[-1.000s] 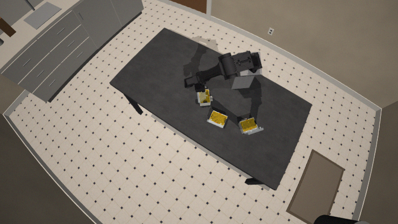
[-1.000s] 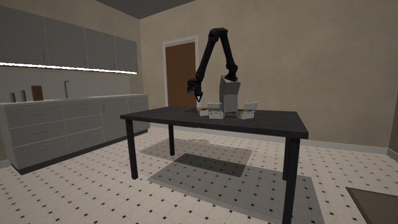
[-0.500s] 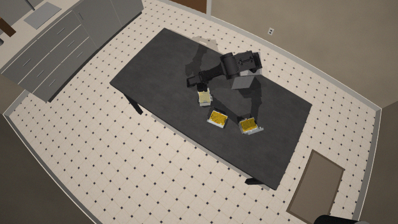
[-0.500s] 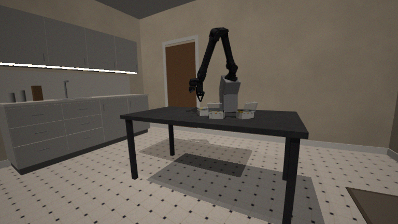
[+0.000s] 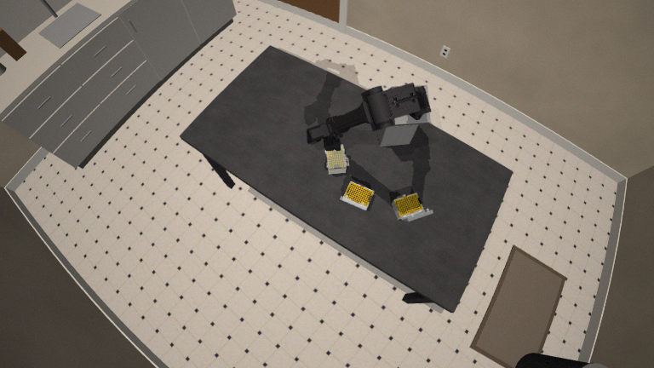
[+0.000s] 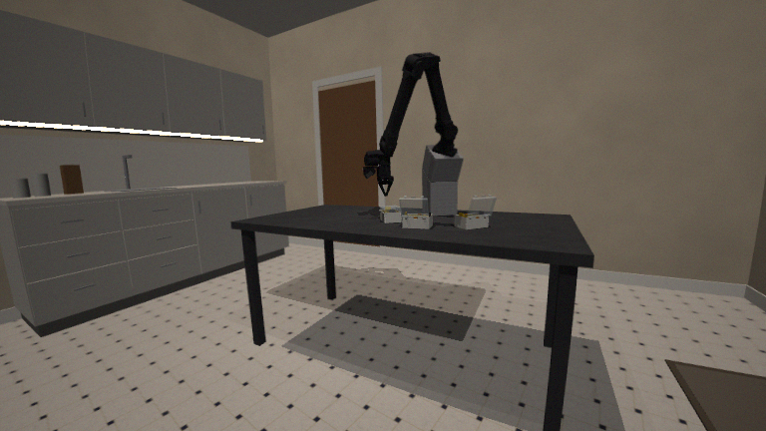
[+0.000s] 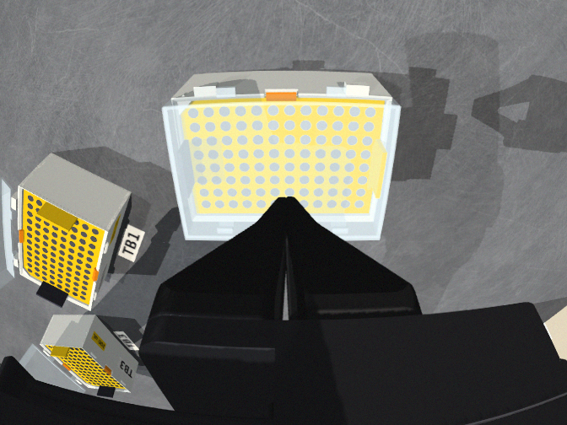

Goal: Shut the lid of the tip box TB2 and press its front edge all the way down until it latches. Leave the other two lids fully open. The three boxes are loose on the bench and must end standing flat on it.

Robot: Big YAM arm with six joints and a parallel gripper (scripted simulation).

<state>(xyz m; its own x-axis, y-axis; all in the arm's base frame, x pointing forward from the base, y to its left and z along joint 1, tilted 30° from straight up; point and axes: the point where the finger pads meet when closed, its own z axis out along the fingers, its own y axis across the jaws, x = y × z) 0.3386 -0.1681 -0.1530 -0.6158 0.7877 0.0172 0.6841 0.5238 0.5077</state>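
Right now my hand is 80 mm above the lid, 20 mm to the right of it and 10 mm past it. The rest, counted from my hand: tip box (440 mm to the left, 70 mm below, 10 mm behind).
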